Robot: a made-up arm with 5 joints.
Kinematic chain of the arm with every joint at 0, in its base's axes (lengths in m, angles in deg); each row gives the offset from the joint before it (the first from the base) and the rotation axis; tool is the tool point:
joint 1: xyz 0 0 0.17 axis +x
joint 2: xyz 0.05 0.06 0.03 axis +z
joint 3: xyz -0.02 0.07 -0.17 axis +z
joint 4: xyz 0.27 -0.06 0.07 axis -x
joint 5: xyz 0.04 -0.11 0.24 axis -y
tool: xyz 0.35 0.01 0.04
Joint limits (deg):
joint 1: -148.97..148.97
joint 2: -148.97..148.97
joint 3: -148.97..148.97
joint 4: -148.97..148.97
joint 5: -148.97..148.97
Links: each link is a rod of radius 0.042 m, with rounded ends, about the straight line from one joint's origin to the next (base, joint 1, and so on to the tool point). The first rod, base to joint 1, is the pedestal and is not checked.
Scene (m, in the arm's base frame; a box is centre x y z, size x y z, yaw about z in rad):
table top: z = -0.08
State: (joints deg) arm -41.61 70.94 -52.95 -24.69 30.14
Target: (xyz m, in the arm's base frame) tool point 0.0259 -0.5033 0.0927
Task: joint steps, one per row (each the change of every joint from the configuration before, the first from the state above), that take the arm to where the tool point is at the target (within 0.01 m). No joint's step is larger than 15 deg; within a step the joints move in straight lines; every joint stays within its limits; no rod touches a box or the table.
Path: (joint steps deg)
1: 8.15 -9.93 -8.21 -0.71 -14.37
2: 8.15 -9.93 -8.20 -0.71 -14.37
3: 8.16 -9.92 -8.21 -0.71 -14.37
4: 8.15 -9.93 -8.20 -0.70 -14.38
5: 8.15 -9.93 -8.21 -0.71 -14.37

